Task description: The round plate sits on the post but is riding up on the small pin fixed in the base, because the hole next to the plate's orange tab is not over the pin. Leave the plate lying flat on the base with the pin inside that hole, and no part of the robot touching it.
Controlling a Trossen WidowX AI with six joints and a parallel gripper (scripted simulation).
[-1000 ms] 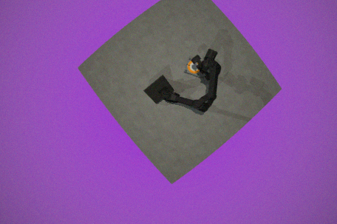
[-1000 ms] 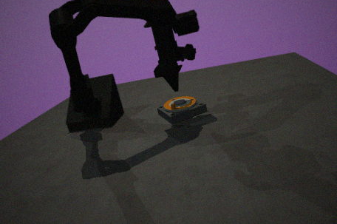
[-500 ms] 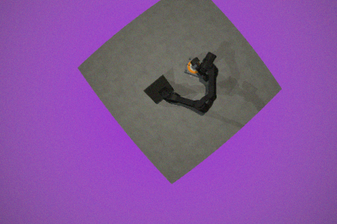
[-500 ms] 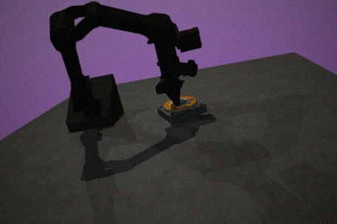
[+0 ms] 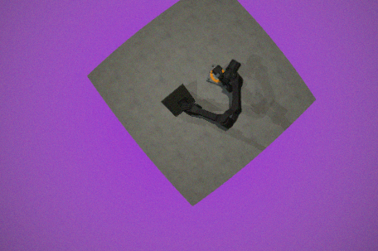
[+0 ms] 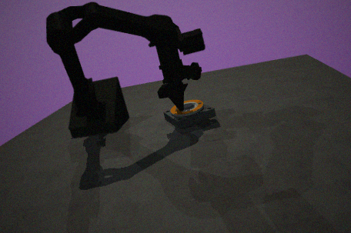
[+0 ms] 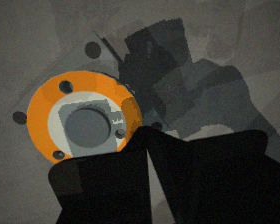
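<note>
The grey square base lies 5 cm to the left of my gripper tip and 2 cm below it.
</note>
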